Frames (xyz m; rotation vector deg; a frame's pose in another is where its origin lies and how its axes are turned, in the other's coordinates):
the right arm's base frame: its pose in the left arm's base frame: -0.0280 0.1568 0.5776 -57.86 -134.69 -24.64
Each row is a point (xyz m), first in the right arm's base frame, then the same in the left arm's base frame.
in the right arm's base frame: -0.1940 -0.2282 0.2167
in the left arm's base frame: -0.1620 -0.0016 0.2716
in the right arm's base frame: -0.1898 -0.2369 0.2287
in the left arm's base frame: -0.1750 0.0008 0.2638
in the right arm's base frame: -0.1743 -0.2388 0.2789
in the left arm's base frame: -0.2030 0.0324 0.2325
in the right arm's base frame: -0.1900 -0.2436 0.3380
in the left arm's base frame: -0.2183 0.0488 0.1754
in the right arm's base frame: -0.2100 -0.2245 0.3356
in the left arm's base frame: -0.1919 0.0490 0.1669
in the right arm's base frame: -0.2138 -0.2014 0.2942
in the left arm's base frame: -0.1580 0.0424 0.1997
